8 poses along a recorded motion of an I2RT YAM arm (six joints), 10 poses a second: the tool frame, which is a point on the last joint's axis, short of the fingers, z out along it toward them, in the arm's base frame.
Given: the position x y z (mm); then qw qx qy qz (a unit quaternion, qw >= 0).
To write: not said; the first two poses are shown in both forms.
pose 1, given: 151.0 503.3 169.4 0.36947 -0.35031 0.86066 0.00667
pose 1, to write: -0.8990 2.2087 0.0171 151.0 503.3 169.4
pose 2, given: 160.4 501.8 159.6 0.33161 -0.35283 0.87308 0.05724
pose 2, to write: -0.9221 2.2818 0.1496 160.4 501.8 159.6
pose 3, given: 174.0 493.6 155.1 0.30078 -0.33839 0.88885 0.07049
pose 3, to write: -0.8979 2.3585 0.1870 174.0 493.6 155.1
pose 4, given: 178.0 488.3 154.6 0.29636 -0.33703 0.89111 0.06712
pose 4, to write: -0.8963 2.3697 0.1785 178.0 488.3 154.6
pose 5, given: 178.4 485.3 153.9 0.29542 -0.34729 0.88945 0.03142
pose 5, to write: -0.9240 2.3664 0.0836 178.4 485.3 153.9
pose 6, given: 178.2 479.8 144.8 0.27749 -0.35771 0.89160 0.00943
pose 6, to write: -0.9603 2.3936 0.0253 178.2 479.8 144.8
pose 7, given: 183.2 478.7 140.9 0.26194 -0.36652 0.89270 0.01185
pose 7, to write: -0.9918 2.4157 0.0321 183.2 478.7 140.9
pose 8, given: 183.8 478.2 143.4 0.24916 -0.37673 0.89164 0.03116
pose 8, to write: -1.0262 2.4287 0.0849 183.8 478.2 143.4
